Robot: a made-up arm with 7 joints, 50 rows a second.
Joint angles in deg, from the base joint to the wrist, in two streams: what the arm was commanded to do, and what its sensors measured. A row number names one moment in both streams.
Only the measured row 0 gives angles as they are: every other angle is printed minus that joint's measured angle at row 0.
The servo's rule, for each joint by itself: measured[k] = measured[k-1] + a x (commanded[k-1-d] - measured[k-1]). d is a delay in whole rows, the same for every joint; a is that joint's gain. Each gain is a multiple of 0.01, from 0.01 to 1. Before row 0 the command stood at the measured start. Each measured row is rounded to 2 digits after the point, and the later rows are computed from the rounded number. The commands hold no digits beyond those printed.
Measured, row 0: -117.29 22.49 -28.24 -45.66 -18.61 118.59 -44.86
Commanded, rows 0 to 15: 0.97 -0.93 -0.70 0.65 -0.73 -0.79 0.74; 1.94 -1.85 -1.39 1.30 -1.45 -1.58 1.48; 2.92 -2.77 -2.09 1.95 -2.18 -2.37 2.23; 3.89 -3.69 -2.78 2.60 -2.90 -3.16 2.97; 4.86 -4.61 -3.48 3.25 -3.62 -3.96 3.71; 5.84 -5.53 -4.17 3.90 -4.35 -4.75 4.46; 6.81 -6.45 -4.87 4.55 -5.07 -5.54 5.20; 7.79 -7.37 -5.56 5.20 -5.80 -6.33 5.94; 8.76 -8.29 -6.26 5.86 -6.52 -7.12 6.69; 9.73 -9.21 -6.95 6.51 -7.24 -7.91 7.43; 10.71 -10.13 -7.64 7.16 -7.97 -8.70 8.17; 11.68 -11.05 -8.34 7.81 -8.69 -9.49 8.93; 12.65 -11.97 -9.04 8.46 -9.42 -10.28 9.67; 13.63 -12.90 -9.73 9.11 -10.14 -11.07 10.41; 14.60 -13.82 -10.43 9.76 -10.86 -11.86 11.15; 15.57 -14.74 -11.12 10.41 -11.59 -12.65 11.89
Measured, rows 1 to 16: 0.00 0.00 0.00 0.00 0.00 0.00 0.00; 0.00 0.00 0.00 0.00 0.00 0.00 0.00; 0.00 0.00 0.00 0.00 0.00 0.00 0.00; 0.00 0.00 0.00 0.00 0.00 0.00 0.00; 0.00 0.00 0.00 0.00 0.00 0.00 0.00; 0.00 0.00 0.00 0.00 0.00 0.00 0.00; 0.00 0.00 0.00 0.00 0.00 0.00 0.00; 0.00 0.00 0.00 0.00 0.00 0.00 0.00; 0.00 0.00 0.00 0.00 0.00 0.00 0.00; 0.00 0.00 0.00 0.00 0.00 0.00 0.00; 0.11 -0.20 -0.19 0.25 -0.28 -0.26 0.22; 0.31 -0.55 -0.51 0.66 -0.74 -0.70 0.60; 0.60 -1.02 -0.94 1.16 -1.30 -1.25 1.09; 0.96 -1.58 -1.44 1.72 -1.92 -1.88 1.65; 1.39 -2.22 -1.99 2.32 -2.58 -2.57 2.27; 1.88 -2.92 -2.58 2.94 -3.27 -3.29 2.93
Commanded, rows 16 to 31: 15.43 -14.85 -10.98 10.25 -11.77 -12.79 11.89; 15.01 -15.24 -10.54 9.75 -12.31 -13.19 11.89; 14.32 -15.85 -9.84 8.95 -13.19 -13.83 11.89; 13.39 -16.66 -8.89 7.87 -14.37 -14.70 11.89; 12.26 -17.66 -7.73 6.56 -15.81 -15.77 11.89; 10.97 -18.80 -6.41 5.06 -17.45 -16.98 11.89; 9.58 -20.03 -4.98 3.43 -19.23 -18.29 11.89; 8.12 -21.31 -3.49 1.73 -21.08 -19.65 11.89; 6.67 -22.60 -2.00 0.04 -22.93 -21.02 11.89; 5.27 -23.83 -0.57 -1.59 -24.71 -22.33 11.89; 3.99 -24.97 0.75 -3.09 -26.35 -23.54 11.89; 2.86 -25.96 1.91 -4.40 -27.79 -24.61 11.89; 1.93 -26.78 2.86 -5.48 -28.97 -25.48 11.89; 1.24 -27.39 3.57 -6.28 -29.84 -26.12 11.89; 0.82 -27.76 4.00 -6.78 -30.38 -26.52 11.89; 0.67 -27.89 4.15 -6.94 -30.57 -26.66 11.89
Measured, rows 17 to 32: 2.42 -3.66 -3.20 3.57 -3.97 -4.03 3.61; 3.01 -4.44 -3.84 4.21 -4.68 -4.79 4.31; 3.64 -5.25 -4.49 4.85 -5.40 -5.56 5.02; 4.31 -6.08 -5.15 5.50 -6.12 -6.34 5.74; 5.01 -6.93 -5.82 6.15 -6.84 -7.12 6.47; 5.74 -7.80 -6.50 6.80 -7.56 -7.90 7.21; 6.50 -8.68 -7.19 7.45 -8.29 -8.69 7.95; 7.28 -9.57 -7.88 8.10 -9.01 -9.48 8.69; 8.09 -10.46 -8.57 8.75 -9.73 -10.27 9.43; 8.91 -11.36 -9.26 9.40 -10.46 -11.06 10.17; 9.63 -12.09 -9.72 9.73 -10.97 -11.63 10.69; 10.22 -12.75 -9.94 9.74 -11.49 -12.14 11.05; 10.67 -13.40 -9.91 9.43 -12.15 -12.70 11.30; 10.97 -14.08 -9.63 8.82 -13.02 -13.36 11.48; 11.11 -14.83 -9.12 7.94 -14.11 -14.16 11.60; 11.09 -15.66 -8.39 6.82 -15.41 -15.09 11.69
